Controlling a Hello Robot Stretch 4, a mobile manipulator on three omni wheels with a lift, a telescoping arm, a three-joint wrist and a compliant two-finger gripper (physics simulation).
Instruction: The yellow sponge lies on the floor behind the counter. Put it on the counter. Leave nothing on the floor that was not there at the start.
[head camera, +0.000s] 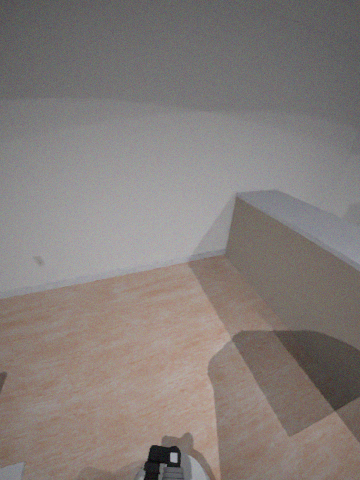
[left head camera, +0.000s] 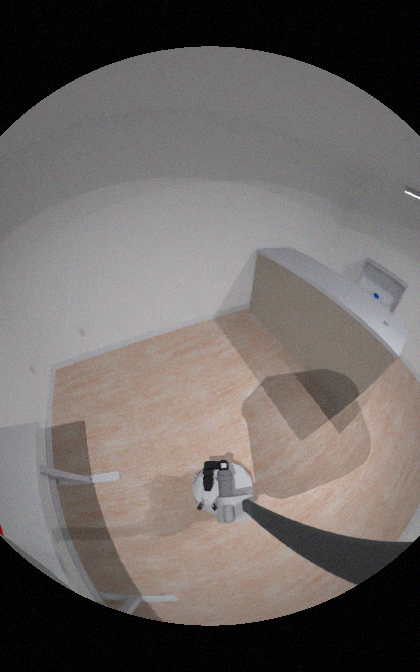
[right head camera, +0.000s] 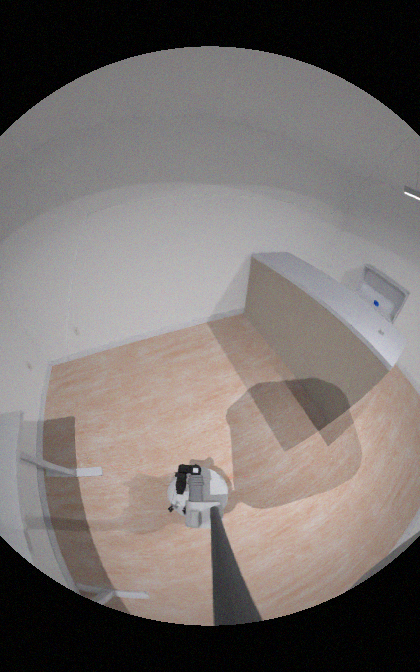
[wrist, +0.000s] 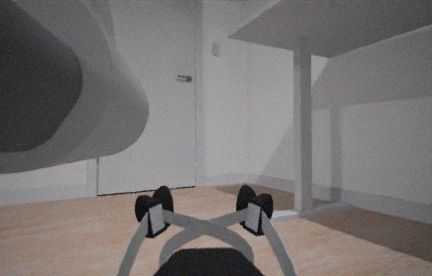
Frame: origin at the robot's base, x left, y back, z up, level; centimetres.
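Seen in the pictures: gripper, between the fingertips: (wrist: 204, 201).
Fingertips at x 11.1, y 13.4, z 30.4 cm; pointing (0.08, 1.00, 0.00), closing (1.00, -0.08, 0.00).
A point is followed by its place in that frame.
The counter (head camera: 295, 270) {x -94.7, y -121.9, z 54.2 cm} (left head camera: 310, 320) (right head camera: 305, 325) has a pale top and a beige side panel, and stands at the right in the three head views. The yellow sponge does not show in these views; the floor on the counter's far side is hidden behind it. My gripper (left head camera: 207, 506) (right head camera: 177, 509) (wrist: 204, 201) {x 11.1, y 13.4, z 30.4 cm} is open, with its two fingertips apart and no thing between them. It is low over the floor beside my base, away from the counter.
A grey tray-like box (left head camera: 396, 280) (right head camera: 399, 287) with a blue thing (left head camera: 376, 296) (right head camera: 376, 303) is at the counter's far side. A pale table (left head camera: 17, 450) (right head camera: 9, 440) (wrist: 350, 35) {x 94.0, y 113.2, z 89.8 cm} stands at the left in the head views. A door (wrist: 150, 100) {x -15.6, y 201.9, z 68.7 cm} is ahead in the wrist view.
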